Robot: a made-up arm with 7 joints.
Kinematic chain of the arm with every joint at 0, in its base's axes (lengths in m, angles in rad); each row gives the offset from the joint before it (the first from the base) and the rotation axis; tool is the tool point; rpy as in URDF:
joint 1: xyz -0.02 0 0.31 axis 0 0.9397 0.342
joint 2: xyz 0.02 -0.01 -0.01 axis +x
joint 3: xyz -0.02 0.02 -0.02 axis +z
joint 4: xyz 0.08 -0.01 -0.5 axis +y
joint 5: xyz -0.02 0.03 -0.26 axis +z
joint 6: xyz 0.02 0 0.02 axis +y
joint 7: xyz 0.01 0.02 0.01 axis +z
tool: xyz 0.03 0 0.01 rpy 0.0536 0.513 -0.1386
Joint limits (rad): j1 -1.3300..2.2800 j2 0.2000..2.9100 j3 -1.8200..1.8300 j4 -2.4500..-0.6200 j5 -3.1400..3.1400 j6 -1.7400..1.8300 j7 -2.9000..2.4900
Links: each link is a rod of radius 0.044 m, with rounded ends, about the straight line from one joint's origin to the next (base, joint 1, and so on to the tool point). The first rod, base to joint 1, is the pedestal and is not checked.
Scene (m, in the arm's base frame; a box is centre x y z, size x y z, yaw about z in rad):
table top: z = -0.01
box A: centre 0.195 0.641 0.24 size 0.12 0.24 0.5 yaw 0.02
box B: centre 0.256 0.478 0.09 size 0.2 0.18 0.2 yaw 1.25
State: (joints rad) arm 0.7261 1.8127 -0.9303 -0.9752 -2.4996 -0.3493 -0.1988
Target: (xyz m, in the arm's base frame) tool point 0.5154 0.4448 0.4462
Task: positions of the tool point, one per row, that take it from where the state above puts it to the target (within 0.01 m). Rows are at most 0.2 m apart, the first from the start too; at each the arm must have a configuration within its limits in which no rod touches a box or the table.
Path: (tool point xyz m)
1: -0.0669 0.6779 0.4186
2: -0.0085 0.6297 0.5558
3: 0.0770 0.5442 0.6792
4: 0.1030 0.5870 0.6515
5: 0.1358 0.6163 0.6344
6: 0.1687 0.6335 0.6308
7: 0.1950 0.6410 0.6411
8: 0.3124 0.5809 0.6239
9: 0.4251 0.5155 0.5575
10: 0.5154 0.4448 0.4462

